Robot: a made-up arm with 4 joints.
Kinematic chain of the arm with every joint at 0, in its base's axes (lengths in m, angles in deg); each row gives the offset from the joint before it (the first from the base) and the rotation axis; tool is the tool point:
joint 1: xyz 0 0 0.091 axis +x
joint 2: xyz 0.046 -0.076 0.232 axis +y
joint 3: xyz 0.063 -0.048 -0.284 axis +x
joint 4: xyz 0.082 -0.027 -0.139 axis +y
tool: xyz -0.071 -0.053 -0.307
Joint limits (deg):
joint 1: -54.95..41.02
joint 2: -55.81..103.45
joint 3: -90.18..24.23
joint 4: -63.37..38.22
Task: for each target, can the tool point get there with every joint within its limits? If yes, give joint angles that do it. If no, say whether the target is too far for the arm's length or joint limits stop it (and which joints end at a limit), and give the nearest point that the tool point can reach.
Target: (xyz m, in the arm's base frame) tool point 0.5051 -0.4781 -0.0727
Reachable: yes | joints 2.09 -34.42 -41.37 -16.65
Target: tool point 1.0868 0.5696 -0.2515
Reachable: no: too far | nearest point 0.6280 0.1526 -0.1093 | short by 0.636 m
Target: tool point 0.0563 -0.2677 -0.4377
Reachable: yes | joints 20.39 29.77 -38.60 -47.60
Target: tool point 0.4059 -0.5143 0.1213
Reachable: yes | joints -45.61 -20.00 -23.95 -12.18
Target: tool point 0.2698 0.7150 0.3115
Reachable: no: joint limits stop it (at a limit: joint 1, joint 3) | nearest point 0.3296 0.2836 -0.2532 | short by 0.713 m
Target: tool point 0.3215 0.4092 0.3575
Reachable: no: joint limits stop it (at a limit: joint 1, joint 2, joint 3, joint 4) | nearest point 0.4317 0.0927 0.7226 | short by 0.496 m
